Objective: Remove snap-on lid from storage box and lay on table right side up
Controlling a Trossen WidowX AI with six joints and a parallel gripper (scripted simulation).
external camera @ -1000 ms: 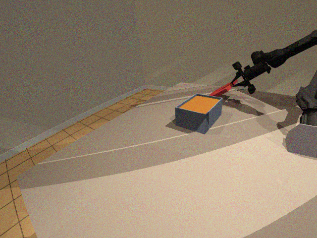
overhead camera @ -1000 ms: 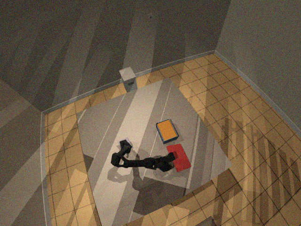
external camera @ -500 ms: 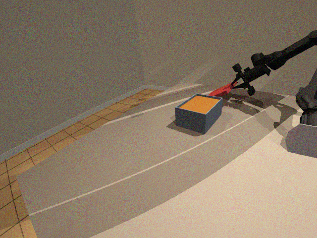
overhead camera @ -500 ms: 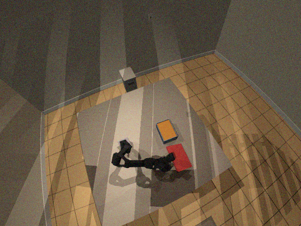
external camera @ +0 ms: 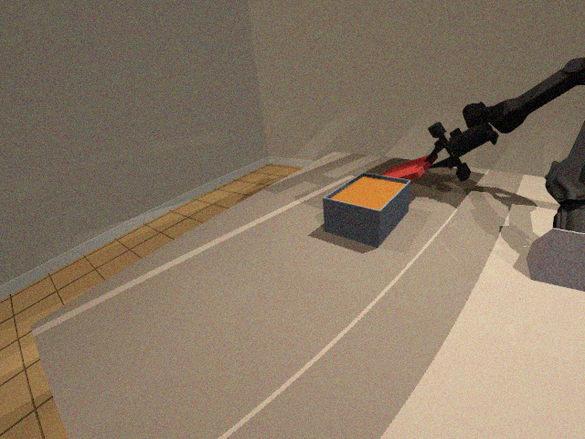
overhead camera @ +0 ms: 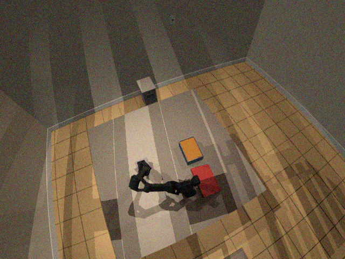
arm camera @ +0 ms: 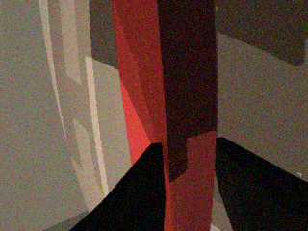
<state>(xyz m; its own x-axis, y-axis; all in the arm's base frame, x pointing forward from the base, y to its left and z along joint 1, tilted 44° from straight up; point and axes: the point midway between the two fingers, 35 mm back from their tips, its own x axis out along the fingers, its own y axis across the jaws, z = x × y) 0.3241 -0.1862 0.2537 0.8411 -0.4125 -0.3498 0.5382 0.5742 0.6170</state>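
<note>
Now: the red lid 80 mm ahead of my gripper tip and 30 mm below it. Also, from my gripper tip: blue-grey box (280 mm to the left, 80 mm ahead, 40 mm below).
</note>
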